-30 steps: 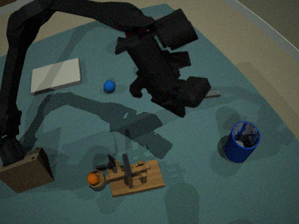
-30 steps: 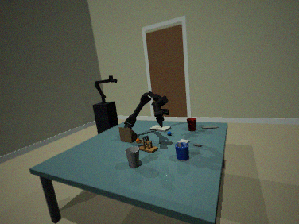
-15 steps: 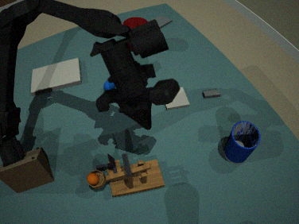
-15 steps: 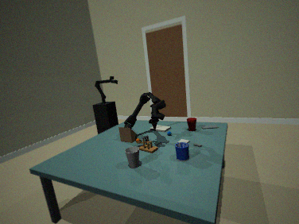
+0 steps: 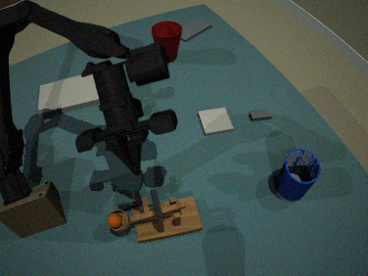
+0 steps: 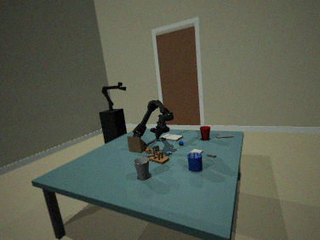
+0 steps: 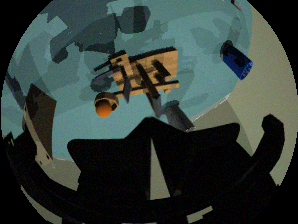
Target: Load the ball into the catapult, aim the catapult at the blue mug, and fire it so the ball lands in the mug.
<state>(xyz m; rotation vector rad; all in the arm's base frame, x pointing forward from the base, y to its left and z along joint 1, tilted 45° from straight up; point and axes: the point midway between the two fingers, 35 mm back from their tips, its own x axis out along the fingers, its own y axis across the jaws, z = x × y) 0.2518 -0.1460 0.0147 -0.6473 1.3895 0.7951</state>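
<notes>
Right now the orange ball is 8 cm behind my gripper tip, 2 cm to the right of it and 8 cm below it. The rest, counted from my gripper tip: catapult 1 cm behind, 3 cm to the right, 9 cm below; white tile 28 cm ahead, 11 cm to the left, 14 cm below; blue ball 12 cm ahead, 26 cm to the left, 12 cm below.
</notes>
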